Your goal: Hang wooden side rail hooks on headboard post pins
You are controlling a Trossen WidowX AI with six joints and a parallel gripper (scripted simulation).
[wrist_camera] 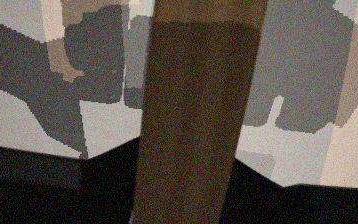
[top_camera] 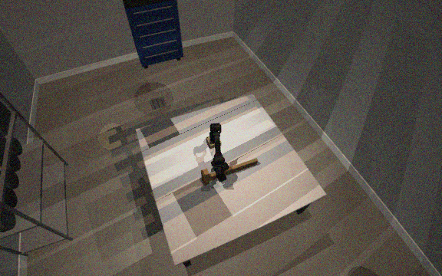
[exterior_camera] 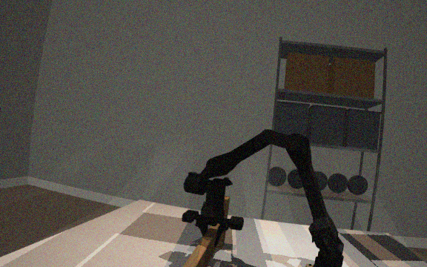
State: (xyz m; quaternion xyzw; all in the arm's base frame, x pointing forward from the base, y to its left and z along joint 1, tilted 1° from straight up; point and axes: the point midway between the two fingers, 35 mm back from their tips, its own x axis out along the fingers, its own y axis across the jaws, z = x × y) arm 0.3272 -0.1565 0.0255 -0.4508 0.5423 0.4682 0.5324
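Right now the headboard post is 110 mm to the right of my gripper tip, 40 mm above it and 20 mm behind it.
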